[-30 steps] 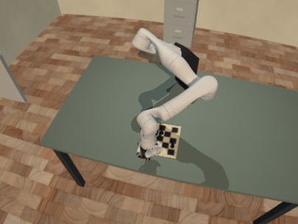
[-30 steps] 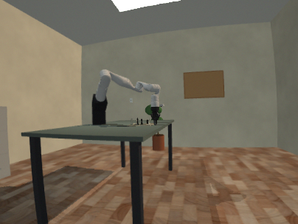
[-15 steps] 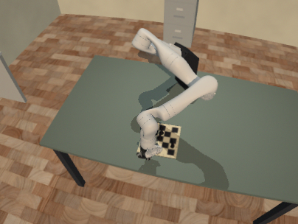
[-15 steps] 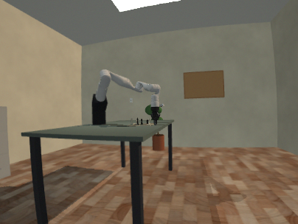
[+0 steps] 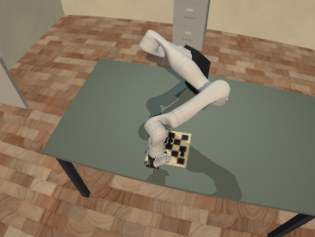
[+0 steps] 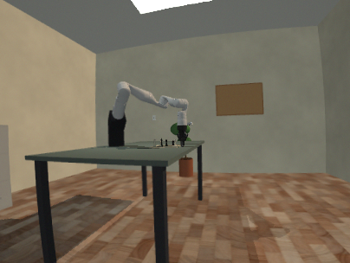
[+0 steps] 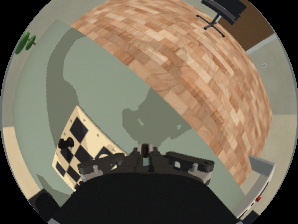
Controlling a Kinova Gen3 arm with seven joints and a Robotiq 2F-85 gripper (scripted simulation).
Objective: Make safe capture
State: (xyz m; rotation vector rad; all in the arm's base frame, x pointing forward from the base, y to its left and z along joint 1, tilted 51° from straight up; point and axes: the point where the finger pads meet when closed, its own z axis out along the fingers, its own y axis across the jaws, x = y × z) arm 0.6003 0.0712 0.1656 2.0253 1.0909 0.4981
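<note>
Now: the black piece 1 cm below my hand. Round my hand: white chess piece (21 cm behind, 4 cm to the right, 1 cm above); then chessboard (14 cm behind, 4 cm to the left, 2 cm below); then white piece (7 cm behind, 4 cm to the left, 1 cm above).
</note>
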